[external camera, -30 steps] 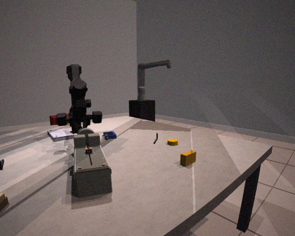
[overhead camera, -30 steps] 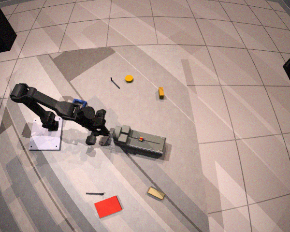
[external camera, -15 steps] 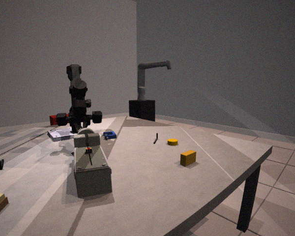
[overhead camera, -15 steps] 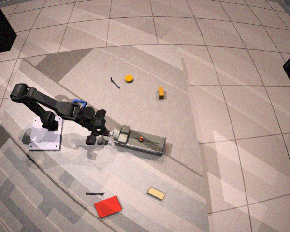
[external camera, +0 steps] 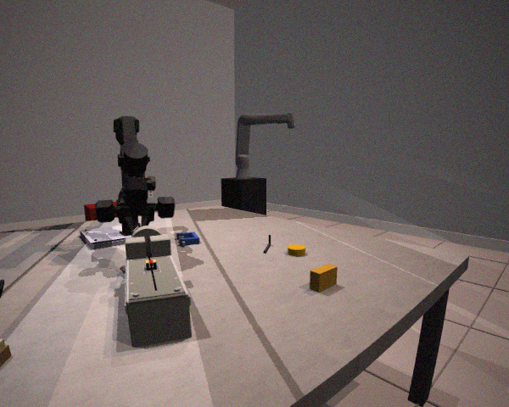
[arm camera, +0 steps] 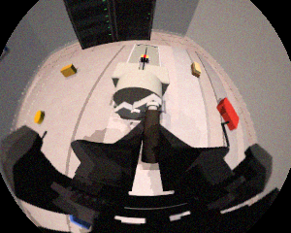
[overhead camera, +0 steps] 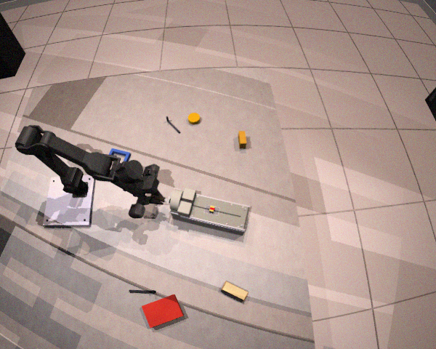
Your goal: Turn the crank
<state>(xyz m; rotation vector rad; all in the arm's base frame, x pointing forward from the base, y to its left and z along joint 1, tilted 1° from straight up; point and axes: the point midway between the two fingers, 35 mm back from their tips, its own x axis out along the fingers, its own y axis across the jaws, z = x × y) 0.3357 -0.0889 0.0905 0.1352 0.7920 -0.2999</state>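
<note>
The dark crank handle is 20 mm behind my gripper tip, 10 mm to the left of it and 20 mm above it. Also, from my gripper tip: blue block (200 mm behind, 240 mm to the left, 80 mm below); red plate (30 mm behind, 370 mm to the right, 80 mm below); red pointer (160 mm ahead, 40 mm to the right, 10 mm below).
</note>
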